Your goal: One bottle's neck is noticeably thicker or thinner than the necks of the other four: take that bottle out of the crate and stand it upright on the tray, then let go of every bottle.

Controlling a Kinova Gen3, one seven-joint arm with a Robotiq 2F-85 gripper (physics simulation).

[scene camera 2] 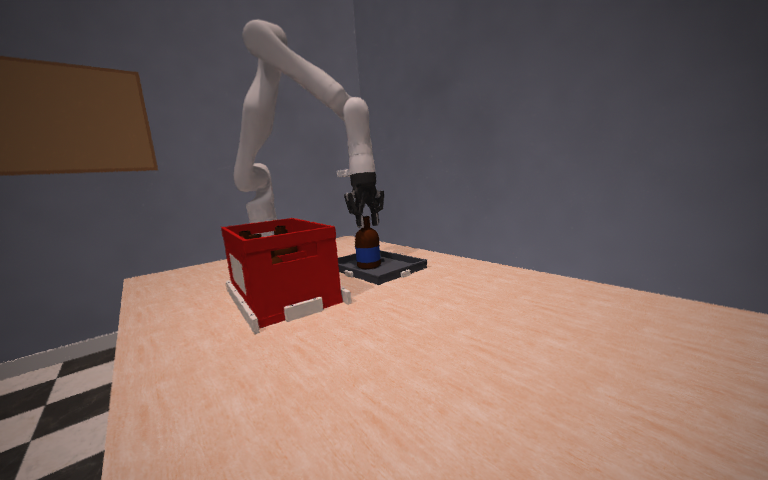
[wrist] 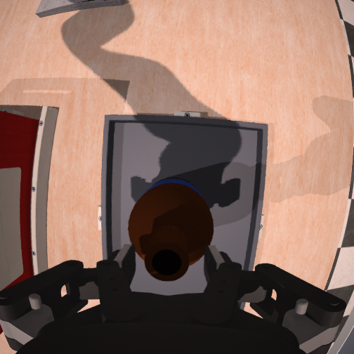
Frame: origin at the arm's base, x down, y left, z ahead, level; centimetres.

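Seen in the pictures: gripper, fingertip midpoint: (scene camera 2: 368,226).
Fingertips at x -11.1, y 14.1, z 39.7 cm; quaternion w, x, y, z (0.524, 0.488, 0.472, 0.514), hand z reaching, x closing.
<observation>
A point is followed by its place in that frame.
A brown bottle (scene camera 2: 368,255) {z 41.5, x -3.0, y 11.8 cm} (wrist: 170,215) with a blue label stands upright on the dark grey tray (scene camera 2: 416,264) {z 53.5, x -0.3, y 19.3 cm} (wrist: 185,120). My gripper (scene camera 2: 367,221) {z 39.7, x -11.1, y 14.1 cm} (wrist: 169,257) is open around the bottle's neck, with a gap on both sides between the fingers and the neck in the wrist view. The red crate (scene camera 2: 303,283) {z 53.2, x -4.8, y -16.1 cm} (wrist: 10,150) stands beside the tray. Tops of brown bottles (scene camera 2: 280,230) {z 33.0, x -13.5, y -10.3 cm} show inside the crate in the scene view; its walls hide most of them, and their neck widths cannot be compared from here.
White brackets (scene camera 2: 303,309) {z 54.2, x 0.2, y -17.3 cm} (wrist: 41,190) sit along the crate's base, and small clips (scene camera 2: 405,273) {z 54.0, x 0.9, y 14.0 cm} (wrist: 187,114) sit at the tray's edges. A grey plate (wrist: 75,7) lies at the top of the wrist view. The table's left edge drops to a checkered floor (scene camera 2: 56,413).
</observation>
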